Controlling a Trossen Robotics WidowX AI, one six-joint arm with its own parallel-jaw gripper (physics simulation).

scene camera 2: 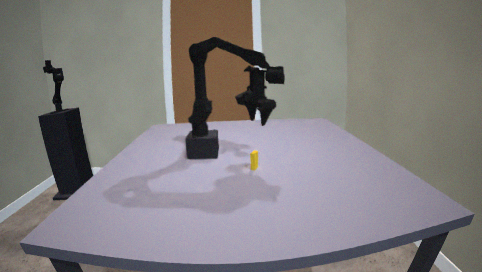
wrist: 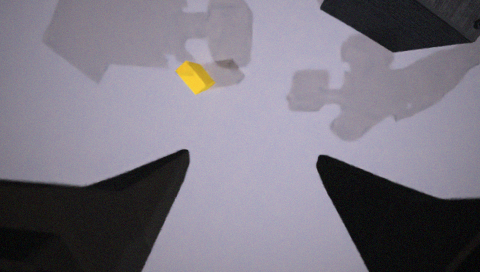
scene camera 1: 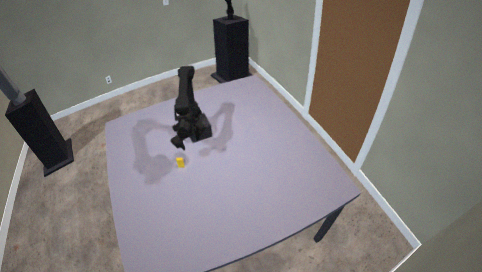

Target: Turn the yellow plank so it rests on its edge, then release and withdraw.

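Observation:
The yellow plank (scene camera 1: 180, 162) (scene camera 2: 254, 160) (wrist: 195, 78) stands upright on the table, its tall, narrow shape showing in scene camera 2. In the wrist view it is seen from above at a slant, beyond the fingertips and left of centre. My gripper (scene camera 2: 258, 122) (wrist: 253, 158) is open, fingers pointing down and wide apart, with nothing between them. It hangs well above the table and the plank, touching neither. In scene camera 1 the fingers are small and dark, so their gap is hard to make out.
The pale purple table (scene camera 1: 240, 200) (scene camera 2: 350, 200) carries the arm's black base (scene camera 1: 202, 129) (scene camera 2: 202, 145) (wrist: 400, 25), near the plank. Arm shadows fall around the plank. Black pedestals (scene camera 1: 231, 47) (scene camera 1: 40, 132) (scene camera 2: 66, 150) stand on the floor beyond the table.

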